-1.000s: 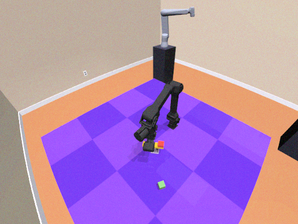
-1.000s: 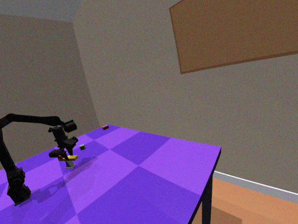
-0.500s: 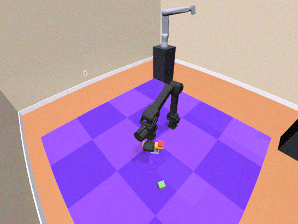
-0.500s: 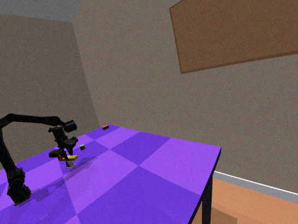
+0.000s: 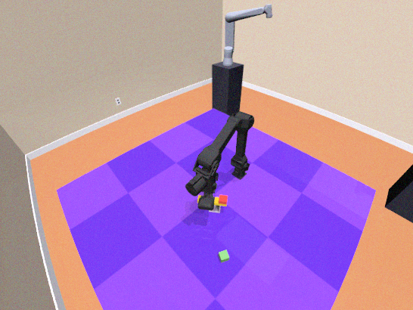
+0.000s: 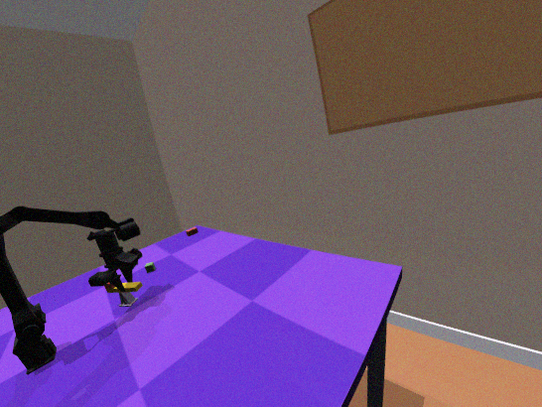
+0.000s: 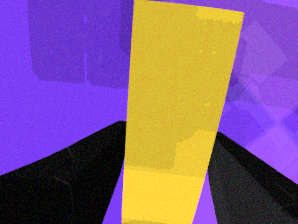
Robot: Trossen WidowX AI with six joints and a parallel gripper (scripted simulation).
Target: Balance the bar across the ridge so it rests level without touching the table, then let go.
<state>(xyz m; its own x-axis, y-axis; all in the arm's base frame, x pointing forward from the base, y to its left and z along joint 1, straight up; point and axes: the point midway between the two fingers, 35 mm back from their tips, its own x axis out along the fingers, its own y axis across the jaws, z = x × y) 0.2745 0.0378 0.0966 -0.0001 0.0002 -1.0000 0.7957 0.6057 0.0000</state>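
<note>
My gripper tip is 30 mm to the right of the yellow bar, 20 mm past it and 10 mm below it. From my gripper tip the other things lie so: small red block: 470 mm ahead, 460 mm to the left, 50 mm below; then green cube: 210 mm to the left, 120 mm ahead, 50 mm below.
</note>
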